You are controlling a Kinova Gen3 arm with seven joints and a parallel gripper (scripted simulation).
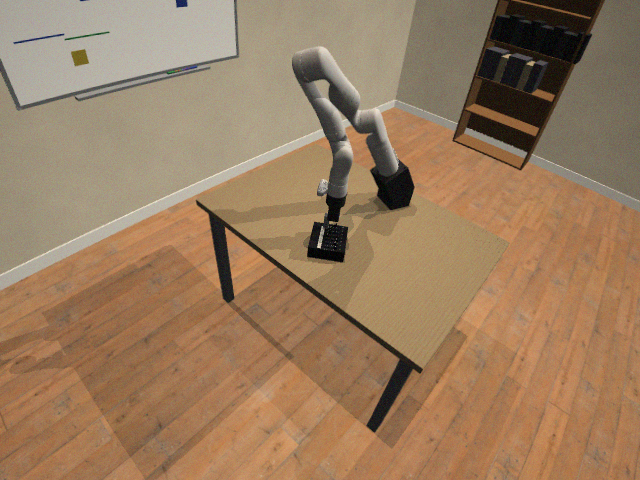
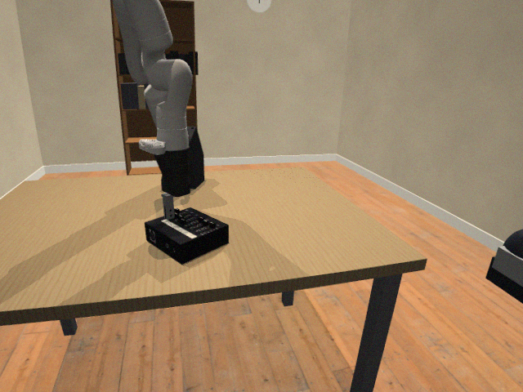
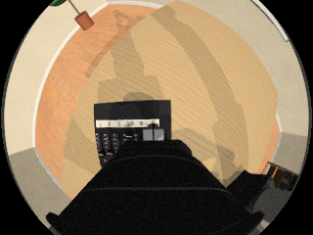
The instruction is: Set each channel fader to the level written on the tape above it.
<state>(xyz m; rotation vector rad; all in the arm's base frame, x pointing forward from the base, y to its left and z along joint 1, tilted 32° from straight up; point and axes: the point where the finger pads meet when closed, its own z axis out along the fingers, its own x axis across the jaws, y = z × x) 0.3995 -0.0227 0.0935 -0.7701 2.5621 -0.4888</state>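
Now: hand 10 mm past the fader, 20 mm to the right of it and 10 mm above it.
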